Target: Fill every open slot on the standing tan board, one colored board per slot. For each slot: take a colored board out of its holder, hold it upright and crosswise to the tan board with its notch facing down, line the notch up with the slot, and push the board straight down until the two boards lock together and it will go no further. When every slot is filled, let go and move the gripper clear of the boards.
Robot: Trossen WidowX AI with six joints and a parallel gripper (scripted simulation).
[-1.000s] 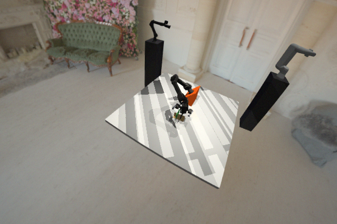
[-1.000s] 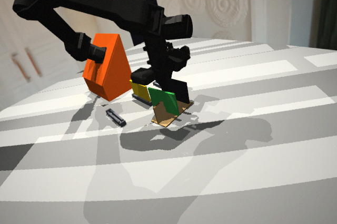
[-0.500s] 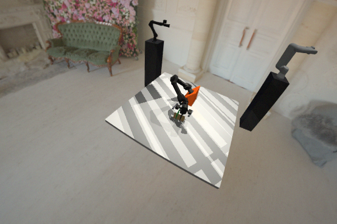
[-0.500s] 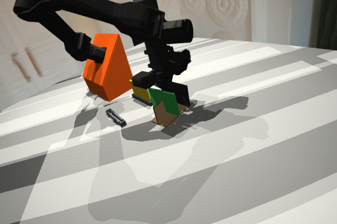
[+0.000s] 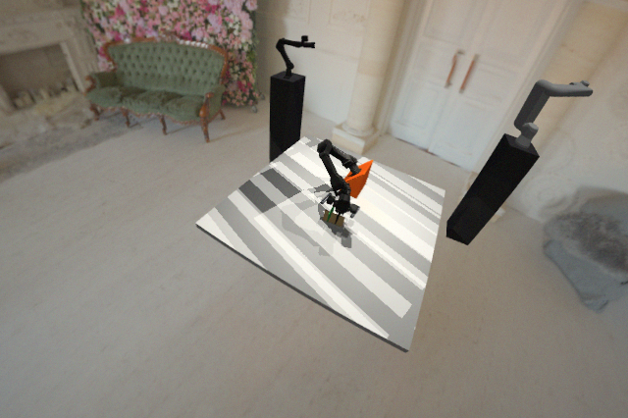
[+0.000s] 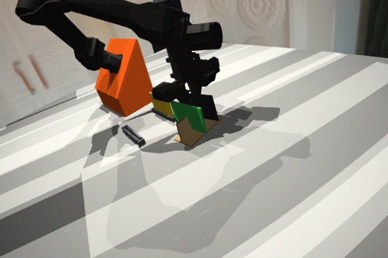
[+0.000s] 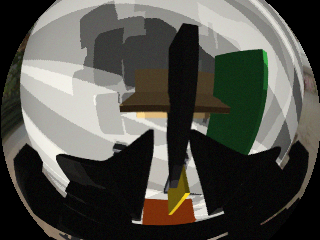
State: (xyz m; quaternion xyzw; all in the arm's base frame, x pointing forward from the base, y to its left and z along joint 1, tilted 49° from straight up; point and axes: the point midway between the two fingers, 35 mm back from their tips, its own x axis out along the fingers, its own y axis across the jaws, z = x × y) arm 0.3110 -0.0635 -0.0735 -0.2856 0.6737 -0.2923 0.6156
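The black board is 30 mm ahead of my gripper tip. Also, from my gripper tip: tan board: 30 mm ahead, 20 mm to the right, 20 mm below; then yellow board: 120 mm behind, 20 mm to the right, 20 mm below; then green board: 50 mm to the right, 30 mm ahead.
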